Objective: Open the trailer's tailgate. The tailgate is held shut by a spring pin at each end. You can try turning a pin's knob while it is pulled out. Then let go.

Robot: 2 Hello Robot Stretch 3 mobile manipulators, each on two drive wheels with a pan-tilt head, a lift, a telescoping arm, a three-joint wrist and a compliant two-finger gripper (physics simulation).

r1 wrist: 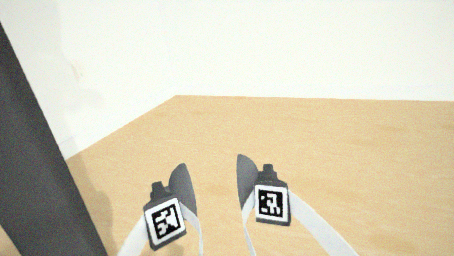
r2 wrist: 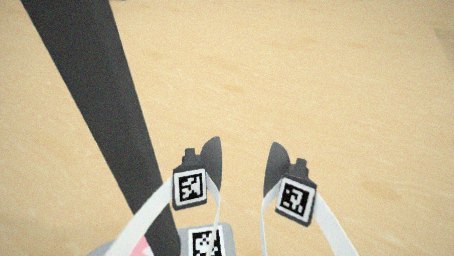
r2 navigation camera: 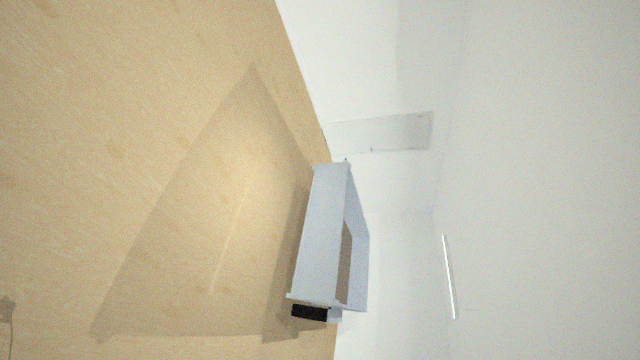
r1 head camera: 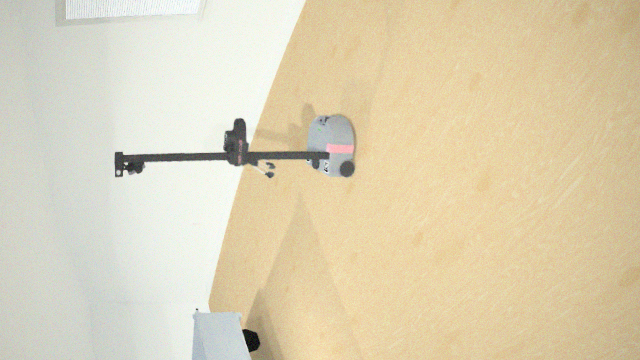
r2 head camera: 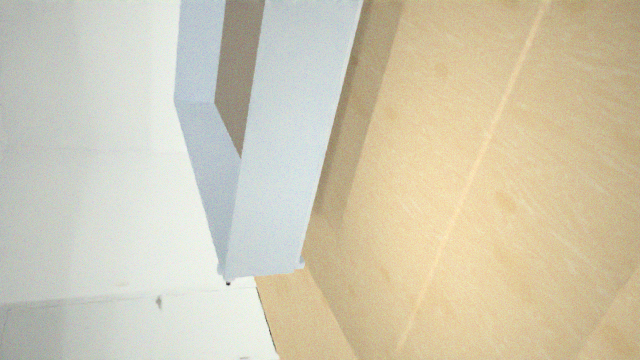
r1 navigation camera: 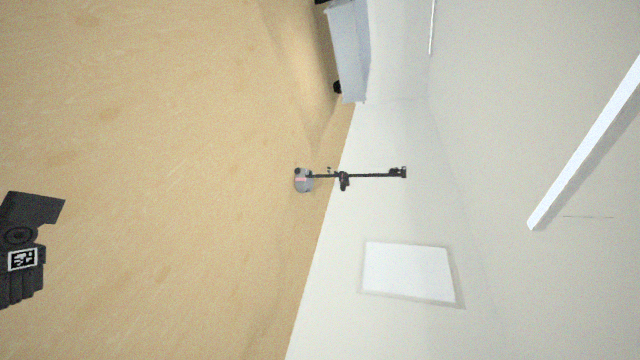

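Note:
The pale blue open-topped trailer (r1 head camera: 220,340) (r1 navigation camera: 350,55) (r2 head camera: 282,150) (r2 navigation camera: 322,230) shows sideways in the turned head and navigation views. A small dark knob (r1 head camera: 197,310) (r2 head camera: 228,283) (r2 navigation camera: 345,159) sticks out at a top corner of one end. Another knob cannot be made out, and the face of that end is hidden. My r1 gripper (r1 wrist: 214,182) is open and empty over the floor, away from the trailer. My r2 gripper (r2 wrist: 243,167) (r1 head camera: 270,170) is open and empty beside its own mast, also away from the trailer.
Robot r2 (r1 head camera: 332,132) (r1 navigation camera: 303,182) stands near a white wall, with floor between it and the trailer. Black trailer wheels (r1 head camera: 251,340) (r2 navigation camera: 310,312) show low on the trailer. A door (r2 navigation camera: 400,132) is in the wall beyond. A window (r1 navigation camera: 407,272) is behind r2.

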